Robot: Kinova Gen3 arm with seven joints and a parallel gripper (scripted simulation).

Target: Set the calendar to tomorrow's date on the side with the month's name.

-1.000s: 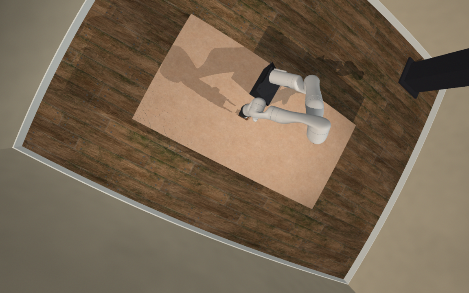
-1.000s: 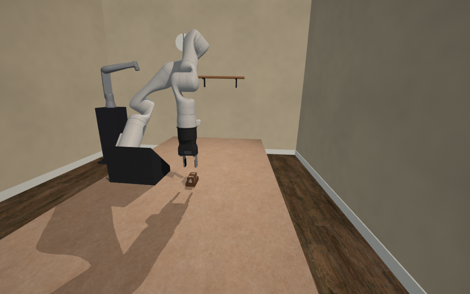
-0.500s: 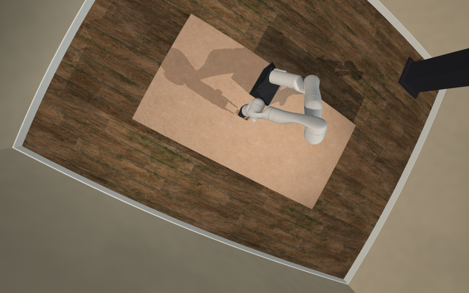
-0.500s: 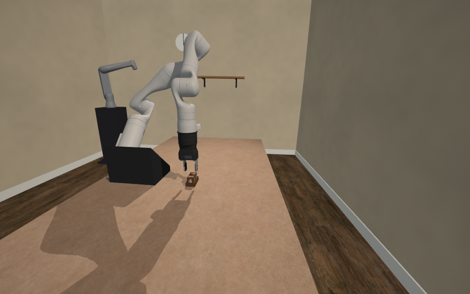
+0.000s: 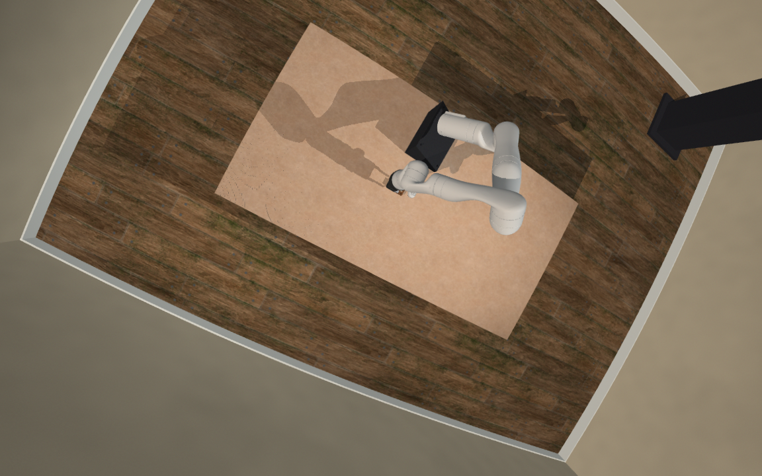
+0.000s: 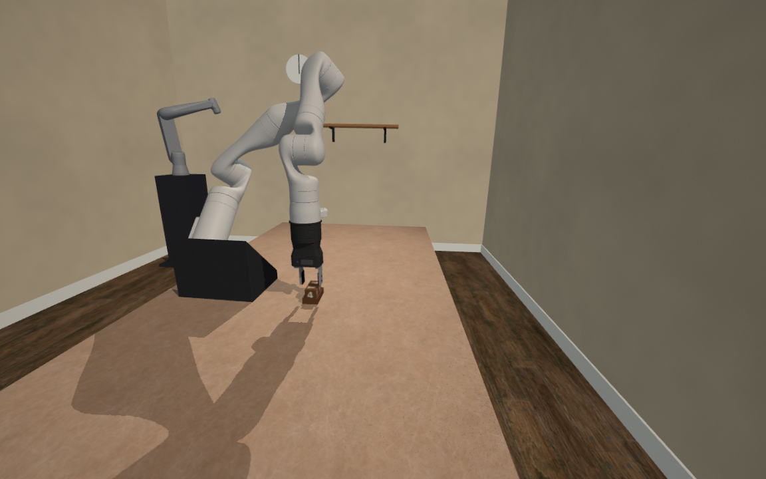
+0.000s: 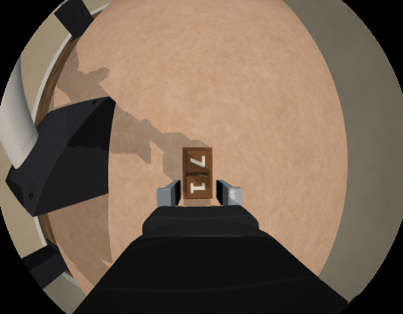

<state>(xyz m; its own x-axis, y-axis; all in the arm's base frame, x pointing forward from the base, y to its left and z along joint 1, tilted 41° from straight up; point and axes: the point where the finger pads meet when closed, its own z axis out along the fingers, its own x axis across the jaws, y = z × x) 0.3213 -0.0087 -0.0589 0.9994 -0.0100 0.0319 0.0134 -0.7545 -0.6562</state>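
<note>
Right now the brown cube is 4 cm below my hand. Round my hand: dark wooden tray 2 cm to the left, 6 cm below.
</note>
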